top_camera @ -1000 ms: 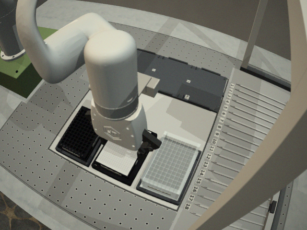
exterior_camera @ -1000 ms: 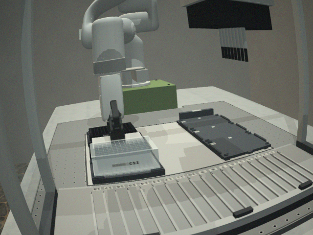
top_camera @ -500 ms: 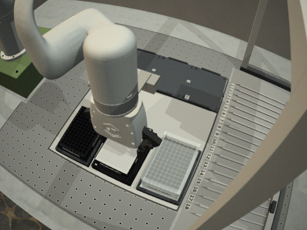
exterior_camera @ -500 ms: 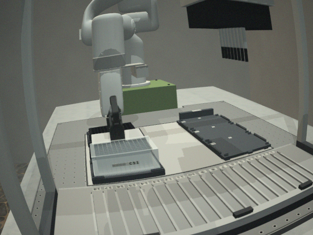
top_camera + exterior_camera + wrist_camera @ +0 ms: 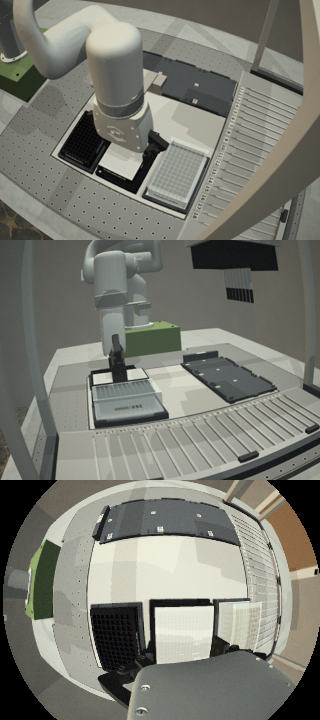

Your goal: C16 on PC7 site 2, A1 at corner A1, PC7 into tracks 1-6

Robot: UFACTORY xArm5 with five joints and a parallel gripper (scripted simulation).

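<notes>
Right now the nest S2 is 4 cm below my hand. From my hand the other things lie so: carrier PC7: 5 cm ahead, 25 cm to the left, 3 cm below; frame post: 17 cm ahead, 19 cm to the right, 20 cm above; black plate C15: 11 cm behind, 1 cm to the left, 3 cm below.
</notes>
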